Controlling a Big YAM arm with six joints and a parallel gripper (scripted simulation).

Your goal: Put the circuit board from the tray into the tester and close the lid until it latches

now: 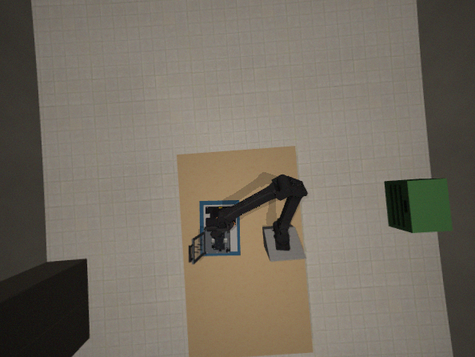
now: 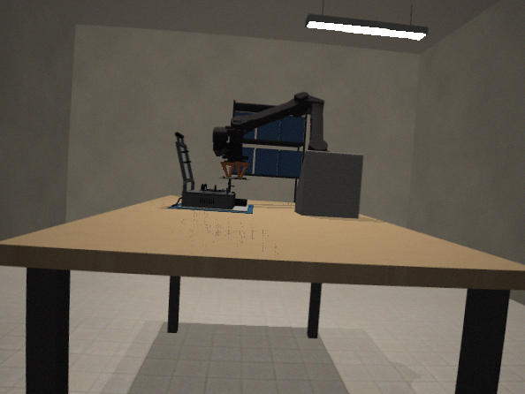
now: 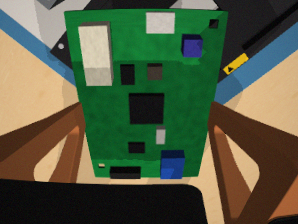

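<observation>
My hand is right at the green circuit board. Round my hand: black latch hook: 22 cm to the left, 3 cm below, 1 cm behind; then dark pin plate: 18 cm to the left, 6 cm ahead, 5 cm below; then tester lid: 18 cm ahead, 17 cm to the left, 6 cm above.
</observation>
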